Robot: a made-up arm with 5 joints.
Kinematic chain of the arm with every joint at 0, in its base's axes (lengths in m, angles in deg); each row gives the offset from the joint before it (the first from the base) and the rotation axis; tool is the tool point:
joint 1: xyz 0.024 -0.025 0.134 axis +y
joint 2: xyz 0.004 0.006 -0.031 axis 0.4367 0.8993 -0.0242
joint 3: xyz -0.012 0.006 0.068 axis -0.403 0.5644 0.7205
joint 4: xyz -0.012 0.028 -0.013 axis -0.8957 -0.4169 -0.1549
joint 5: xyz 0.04 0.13 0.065 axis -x
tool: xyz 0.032 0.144 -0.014
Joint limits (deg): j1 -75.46..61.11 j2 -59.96..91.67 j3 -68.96..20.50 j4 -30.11..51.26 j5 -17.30..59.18
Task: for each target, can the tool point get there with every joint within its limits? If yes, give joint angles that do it. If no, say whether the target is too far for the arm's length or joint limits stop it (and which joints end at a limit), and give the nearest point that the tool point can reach.
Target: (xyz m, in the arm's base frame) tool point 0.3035 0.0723 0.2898
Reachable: yes | joints -19.16 53.82 -54.93 -7.03 20.37
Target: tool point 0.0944 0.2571 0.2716
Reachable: yes | joints -2.75 -29.67 -35.75 4.42 12.33
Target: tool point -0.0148 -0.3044 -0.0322
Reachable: no: joint limits stop it (at a limit: joint 1, joint 3, joint 4, joint 5) | nearest point 0.0353 -0.0343 -0.1104 | short by 0.286 m
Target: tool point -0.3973 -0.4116 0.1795
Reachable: no: too far | nearest point -0.2627 -0.0037 0.3249 | short by 0.453 m
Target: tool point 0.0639 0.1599 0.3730
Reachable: yes | joints -27.97 5.84 -44.60 -23.69 32.59
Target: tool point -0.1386 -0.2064 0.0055
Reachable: no: joint limits stop it (at a limit: joint 1, joint 3, joint 4, joint 5) | nearest point -0.0976 0.0020 -0.0916 | short by 0.234 m
